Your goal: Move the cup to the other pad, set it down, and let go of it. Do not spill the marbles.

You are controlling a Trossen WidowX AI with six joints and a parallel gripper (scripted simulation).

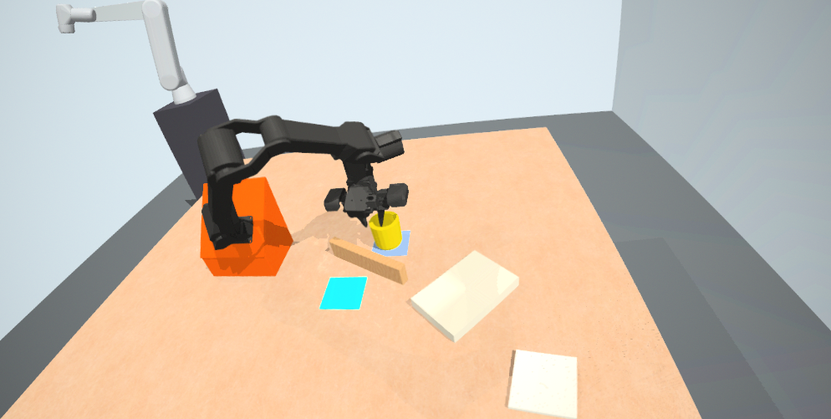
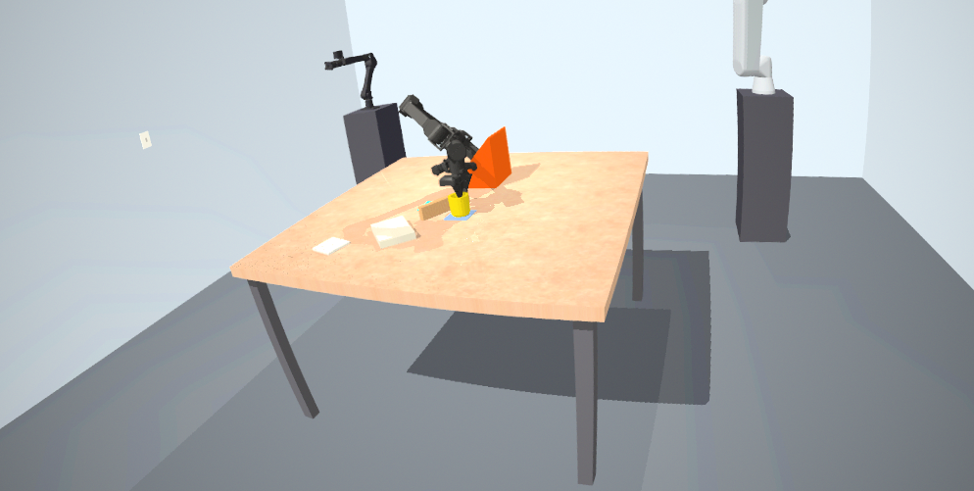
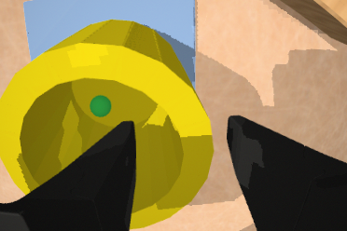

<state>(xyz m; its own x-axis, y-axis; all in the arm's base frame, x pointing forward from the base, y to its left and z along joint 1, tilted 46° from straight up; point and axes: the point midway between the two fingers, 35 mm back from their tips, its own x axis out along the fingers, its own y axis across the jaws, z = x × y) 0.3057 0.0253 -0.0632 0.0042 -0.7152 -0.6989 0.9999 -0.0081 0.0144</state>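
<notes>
The yellow cup lies 20 mm below my gripper tip and 20 mm ahead of it. The rest, counted from my gripper tip: green marble 40 mm below, 40 mm ahead, 10 mm to the left; pale blue pad 60 mm below, 30 mm ahead; red marble 40 mm below, 10 mm ahead.
</notes>
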